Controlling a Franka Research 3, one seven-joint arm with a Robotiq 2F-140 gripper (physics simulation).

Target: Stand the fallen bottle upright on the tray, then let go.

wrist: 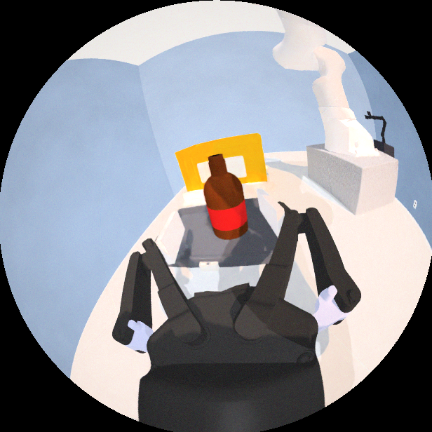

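A brown bottle (225, 197) with a red label stands upright on the dark grey floor of the tray (194, 245), a little above the middle of the wrist view's lower half. The tray has pale side walls to the left and right of the bottle. My gripper (218, 209) is open and empty, with its fingertips wide apart. The bottle stands beyond the fingertips, apart from both fingers.
A yellow panel (255, 155) with a white middle stands behind the bottle at the tray's far end. The white robot arm (332, 100) rises from a grey block (350, 175) at the right. The pale table (380, 260) has a curved edge at the left.
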